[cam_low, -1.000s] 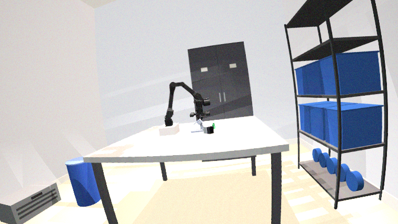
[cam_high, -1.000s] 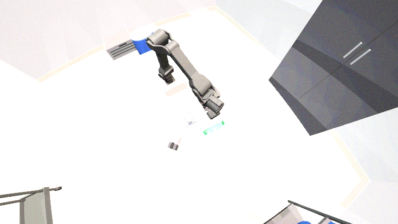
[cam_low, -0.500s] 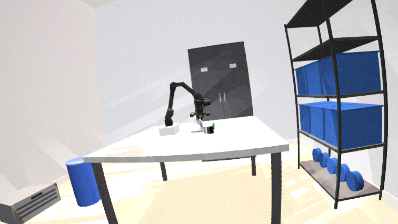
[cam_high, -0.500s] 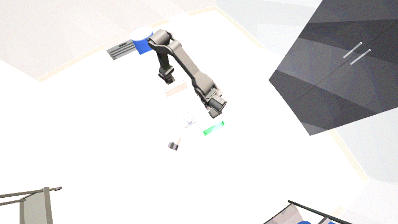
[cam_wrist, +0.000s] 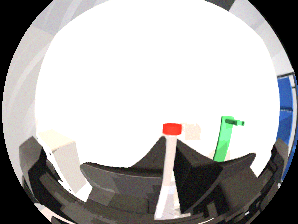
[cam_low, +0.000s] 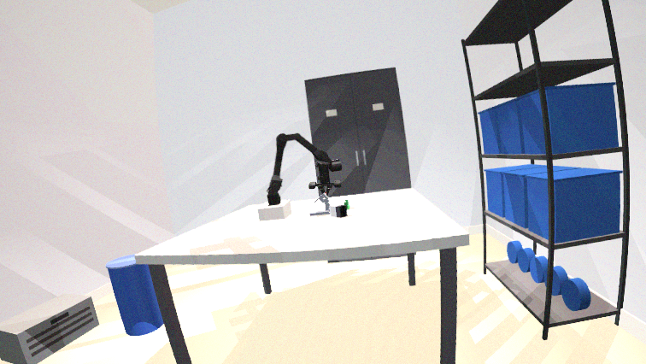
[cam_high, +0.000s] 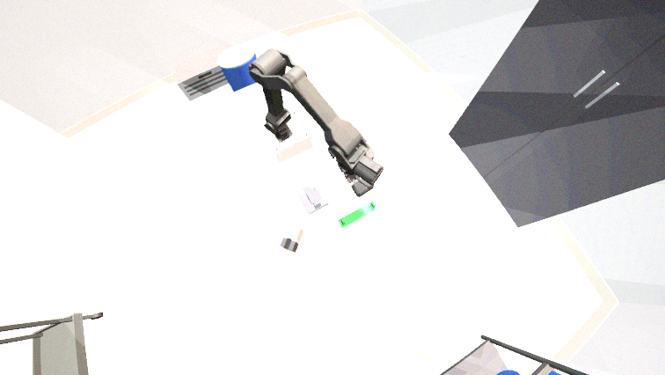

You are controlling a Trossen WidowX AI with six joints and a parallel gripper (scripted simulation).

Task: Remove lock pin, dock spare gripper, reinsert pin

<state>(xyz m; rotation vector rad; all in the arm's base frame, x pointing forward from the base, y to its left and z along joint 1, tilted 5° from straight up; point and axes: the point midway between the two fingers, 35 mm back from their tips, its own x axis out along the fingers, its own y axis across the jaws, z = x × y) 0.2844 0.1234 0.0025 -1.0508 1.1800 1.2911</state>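
Now: gripper tip 12 cm short of the translucent green bar, 5 cm to the left of it and 4 cm above it. From my gripper tip the other things lie so: spare gripper 6 cm ahead, 28 cm to the right, 3 cm below; mount 1 cm behind, 15 cm to the right, 1 cm below.
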